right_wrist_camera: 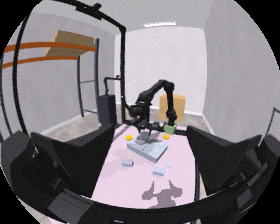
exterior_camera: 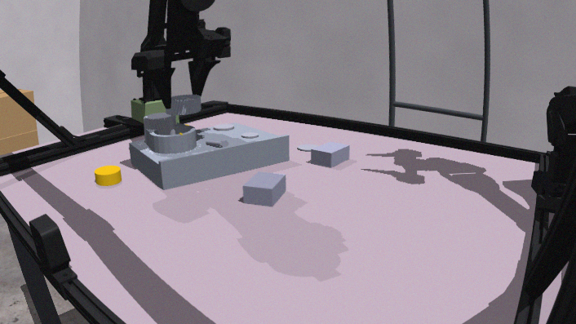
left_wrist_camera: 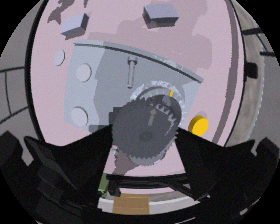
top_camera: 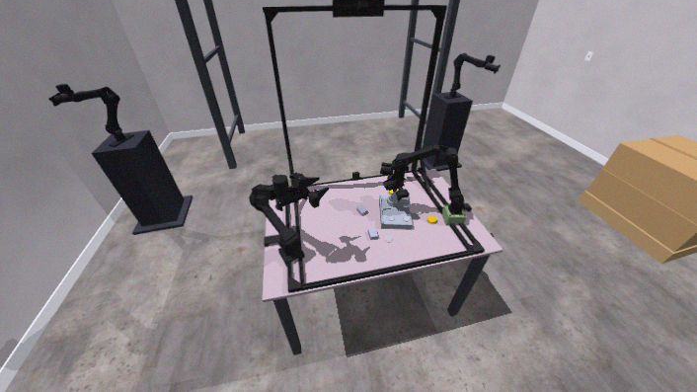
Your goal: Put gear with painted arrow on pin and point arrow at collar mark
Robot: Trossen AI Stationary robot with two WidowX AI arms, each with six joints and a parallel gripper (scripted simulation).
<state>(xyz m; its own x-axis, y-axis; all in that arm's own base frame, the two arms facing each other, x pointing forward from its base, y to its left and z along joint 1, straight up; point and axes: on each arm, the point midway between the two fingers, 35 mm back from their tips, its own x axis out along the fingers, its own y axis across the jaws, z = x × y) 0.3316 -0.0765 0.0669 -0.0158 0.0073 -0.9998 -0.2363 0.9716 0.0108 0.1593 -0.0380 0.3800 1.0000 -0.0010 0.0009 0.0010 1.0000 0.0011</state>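
Right now my left hand is 4 cm past the yellow mark, 3 cm to the left of it and 7 cm above it. Round my left hand: pin 3 cm behind, 9 cm below; then grey toothed gear 3 cm below; then round collar 3 cm behind, 9 cm below.
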